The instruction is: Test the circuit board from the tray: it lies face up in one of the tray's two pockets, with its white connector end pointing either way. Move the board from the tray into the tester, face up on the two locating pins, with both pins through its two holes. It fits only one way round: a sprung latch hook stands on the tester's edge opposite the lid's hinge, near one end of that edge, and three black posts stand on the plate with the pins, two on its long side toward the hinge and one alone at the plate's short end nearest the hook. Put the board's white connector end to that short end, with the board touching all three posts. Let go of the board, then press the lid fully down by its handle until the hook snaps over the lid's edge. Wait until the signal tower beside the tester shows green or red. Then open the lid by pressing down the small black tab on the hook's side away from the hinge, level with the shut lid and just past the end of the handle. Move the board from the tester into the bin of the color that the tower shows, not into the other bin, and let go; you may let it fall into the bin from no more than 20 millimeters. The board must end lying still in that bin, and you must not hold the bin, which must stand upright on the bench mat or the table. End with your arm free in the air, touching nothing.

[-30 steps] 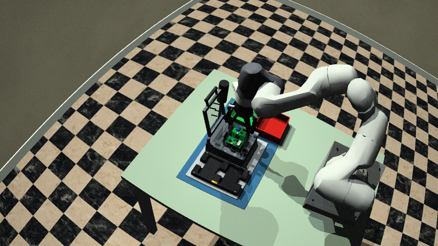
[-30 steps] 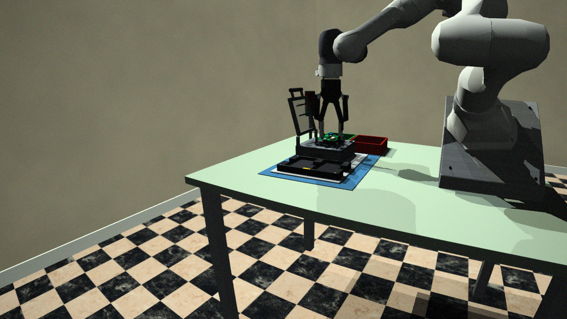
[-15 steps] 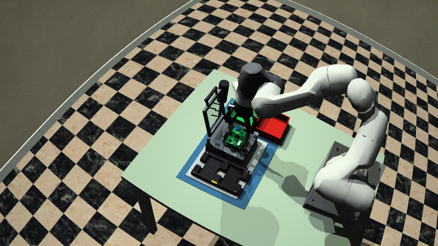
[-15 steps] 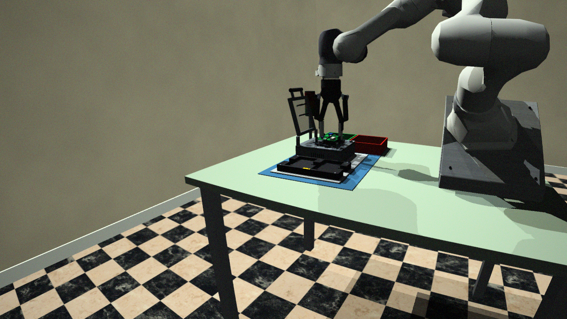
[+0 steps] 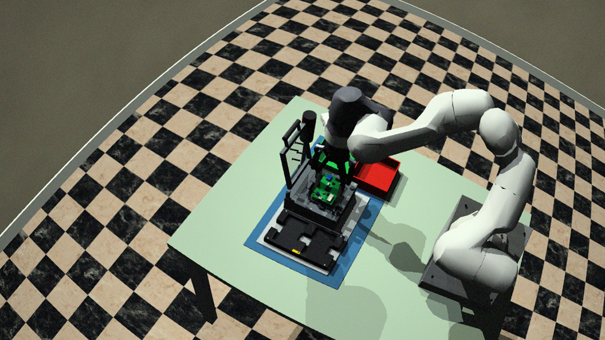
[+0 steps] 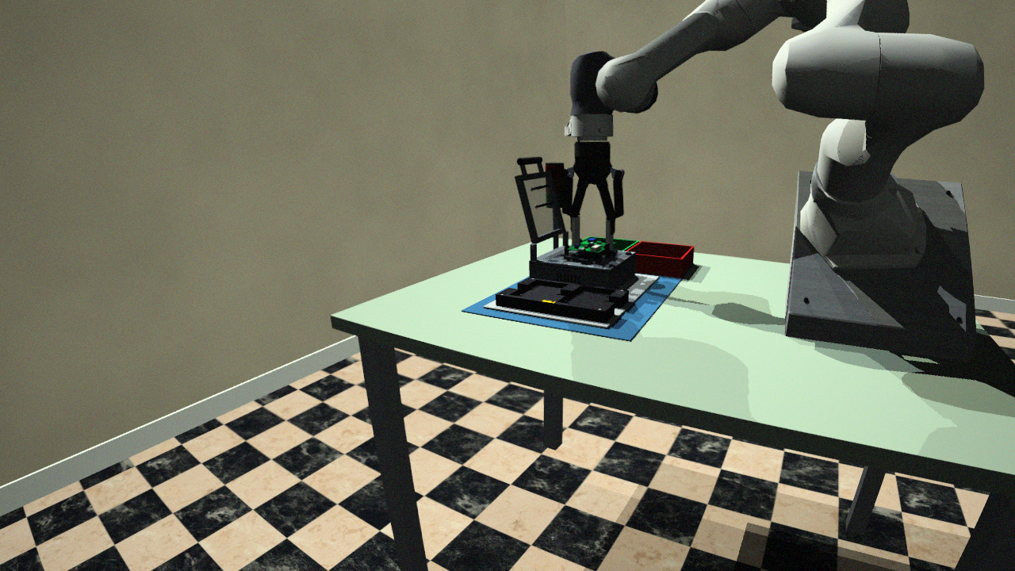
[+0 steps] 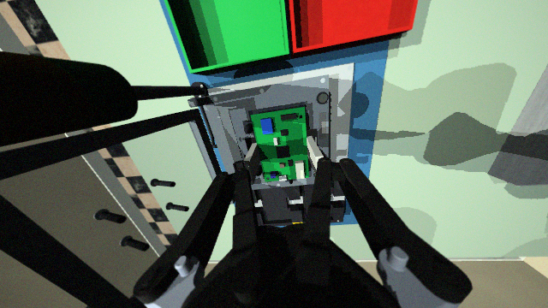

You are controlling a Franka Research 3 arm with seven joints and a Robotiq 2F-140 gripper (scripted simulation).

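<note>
The green circuit board is 20 mm below my hand. From my hand the other things lie so: tester plate 40 mm below, 10 mm to the left, 10 mm ahead; then tester lid 130 mm ahead, 80 mm above; then green bin 200 mm to the right, 90 mm below, 50 mm ahead.
</note>
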